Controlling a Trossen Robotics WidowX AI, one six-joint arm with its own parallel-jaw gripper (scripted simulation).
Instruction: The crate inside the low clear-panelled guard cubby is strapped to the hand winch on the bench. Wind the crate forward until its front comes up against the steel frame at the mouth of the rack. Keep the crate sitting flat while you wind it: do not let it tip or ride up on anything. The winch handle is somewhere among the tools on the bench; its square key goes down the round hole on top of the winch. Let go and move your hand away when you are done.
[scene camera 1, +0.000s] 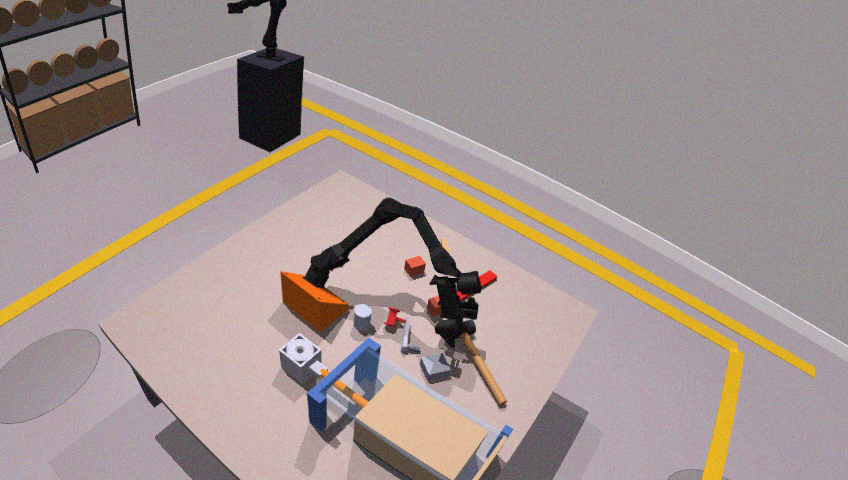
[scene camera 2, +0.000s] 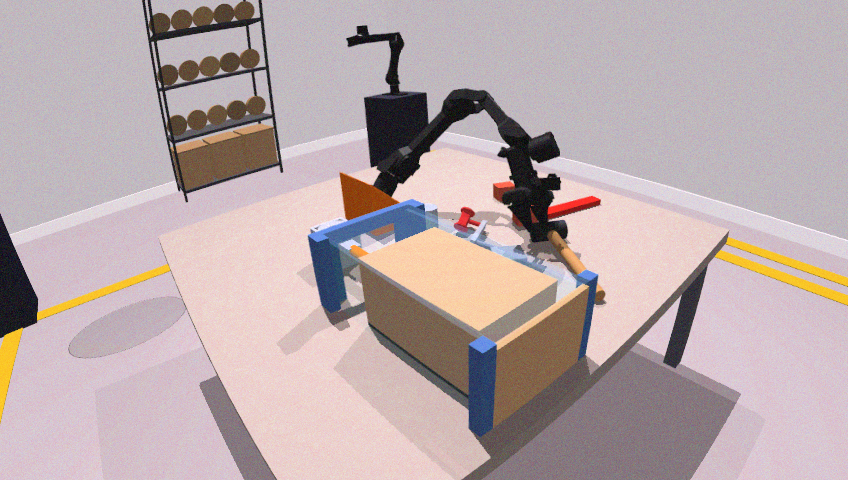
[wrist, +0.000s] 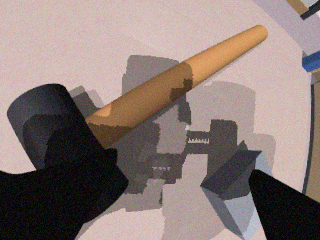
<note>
The gripper (scene camera 2: 538, 231) is open, with nothing in its grasp. Further things: a mallet (scene camera 2: 557, 230) and a grey winch (scene camera 1: 289, 358).
The mallet is seen too in scene camera 1 (scene camera 1: 468, 327) and in the wrist view (wrist: 49, 126). The gripper also shows in scene camera 1 (scene camera 1: 456, 340) and in the wrist view (wrist: 185, 167).
</note>
